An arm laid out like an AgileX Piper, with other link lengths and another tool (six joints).
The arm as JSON. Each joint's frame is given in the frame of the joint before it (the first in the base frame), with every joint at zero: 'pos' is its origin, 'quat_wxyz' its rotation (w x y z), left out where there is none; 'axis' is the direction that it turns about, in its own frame. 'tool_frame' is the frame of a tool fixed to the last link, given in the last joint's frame.
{
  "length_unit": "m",
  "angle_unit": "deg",
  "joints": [
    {
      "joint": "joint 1",
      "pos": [
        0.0,
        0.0,
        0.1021
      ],
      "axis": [
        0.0,
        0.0,
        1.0
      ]
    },
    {
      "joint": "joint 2",
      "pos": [
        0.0,
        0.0,
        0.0
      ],
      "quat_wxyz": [
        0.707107,
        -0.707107,
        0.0,
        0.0
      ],
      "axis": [
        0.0,
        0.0,
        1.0
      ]
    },
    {
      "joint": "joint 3",
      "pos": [
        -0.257,
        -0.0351,
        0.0
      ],
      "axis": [
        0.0,
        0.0,
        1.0
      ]
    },
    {
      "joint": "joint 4",
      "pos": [
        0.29,
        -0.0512,
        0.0
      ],
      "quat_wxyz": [
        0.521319,
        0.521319,
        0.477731,
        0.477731
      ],
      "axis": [
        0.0,
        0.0,
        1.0
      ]
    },
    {
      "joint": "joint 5",
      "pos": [
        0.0,
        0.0,
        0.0
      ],
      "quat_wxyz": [
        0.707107,
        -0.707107,
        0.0,
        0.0
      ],
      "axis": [
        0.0,
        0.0,
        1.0
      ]
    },
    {
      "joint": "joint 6",
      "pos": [
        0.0,
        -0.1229,
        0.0
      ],
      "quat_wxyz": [
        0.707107,
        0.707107,
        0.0,
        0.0
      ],
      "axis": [
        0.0,
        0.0,
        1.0
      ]
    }
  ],
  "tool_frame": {
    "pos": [
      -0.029,
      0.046,
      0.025
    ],
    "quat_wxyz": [
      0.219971,
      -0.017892,
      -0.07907,
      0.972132
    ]
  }
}
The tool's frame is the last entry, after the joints.
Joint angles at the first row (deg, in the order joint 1, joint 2, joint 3, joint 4, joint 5, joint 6):
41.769 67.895 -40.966 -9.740 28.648 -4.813
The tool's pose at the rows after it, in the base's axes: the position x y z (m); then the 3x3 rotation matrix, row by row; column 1 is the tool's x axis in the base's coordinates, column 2 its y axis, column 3 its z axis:
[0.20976, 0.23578, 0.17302], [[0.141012, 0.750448, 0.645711], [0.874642, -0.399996, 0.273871], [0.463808, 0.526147, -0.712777]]
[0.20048, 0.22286, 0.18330], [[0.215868, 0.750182, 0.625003], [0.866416, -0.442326, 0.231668], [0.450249, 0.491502, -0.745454]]
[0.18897, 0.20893, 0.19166], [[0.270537, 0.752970, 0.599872], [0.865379, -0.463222, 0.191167], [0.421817, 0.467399, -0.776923]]
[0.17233, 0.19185, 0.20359], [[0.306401, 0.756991, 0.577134], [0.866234, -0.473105, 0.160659], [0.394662, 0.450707, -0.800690]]
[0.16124, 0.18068, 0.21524], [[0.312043, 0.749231, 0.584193], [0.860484, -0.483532, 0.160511], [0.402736, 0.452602, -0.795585]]
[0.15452, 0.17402, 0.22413], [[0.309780, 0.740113, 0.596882], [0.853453, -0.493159, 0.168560], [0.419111, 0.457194, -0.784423]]
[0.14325, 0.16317, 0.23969], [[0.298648, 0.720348, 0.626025], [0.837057, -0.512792, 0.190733], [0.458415, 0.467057, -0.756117]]
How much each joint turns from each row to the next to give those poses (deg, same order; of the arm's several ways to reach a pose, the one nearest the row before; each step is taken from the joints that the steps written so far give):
0.115 -4.354 0.745 0.056 5.786 4.299
-0.002 -4.068 0.057 0.288 6.704 2.862
0.000 -4.011 -0.001 0.287 6.934 1.432
0.001 -5.384 -0.001 0.515 7.734 0.230
0.001 -4.357 0.116 0.057 3.725 0.001
-0.003 -2.921 0.000 0.001 1.776 -0.003
0.003 -5.041 0.001 -0.002 2.233 0.004

